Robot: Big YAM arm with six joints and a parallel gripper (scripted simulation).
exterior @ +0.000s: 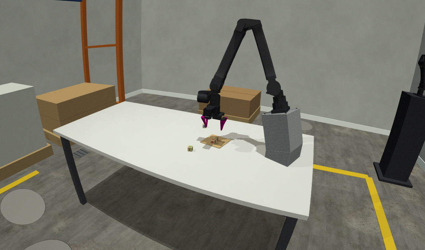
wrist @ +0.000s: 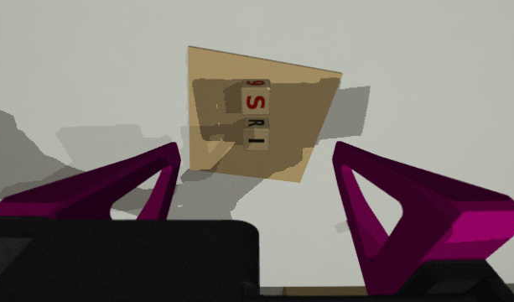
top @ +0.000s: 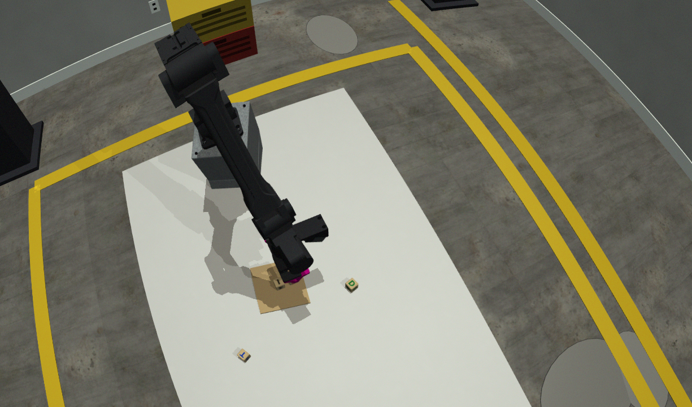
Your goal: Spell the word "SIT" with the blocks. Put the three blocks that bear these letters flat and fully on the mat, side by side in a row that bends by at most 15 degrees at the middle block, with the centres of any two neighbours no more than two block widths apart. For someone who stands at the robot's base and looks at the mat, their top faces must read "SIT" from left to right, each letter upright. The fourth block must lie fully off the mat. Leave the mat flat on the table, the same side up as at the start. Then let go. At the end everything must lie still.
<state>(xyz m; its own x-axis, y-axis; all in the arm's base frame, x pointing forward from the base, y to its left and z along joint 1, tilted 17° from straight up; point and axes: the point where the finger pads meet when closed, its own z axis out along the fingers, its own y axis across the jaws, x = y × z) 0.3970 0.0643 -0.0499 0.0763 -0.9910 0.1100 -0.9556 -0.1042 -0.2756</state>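
My gripper is now 200 mm to the left of the T block, 170 mm short of it and 90 mm above it. The rest, counted from my hand: S block (90 mm below); I block (90 mm below, 40 mm to the right); tan mat (110 mm below, 40 mm to the right).
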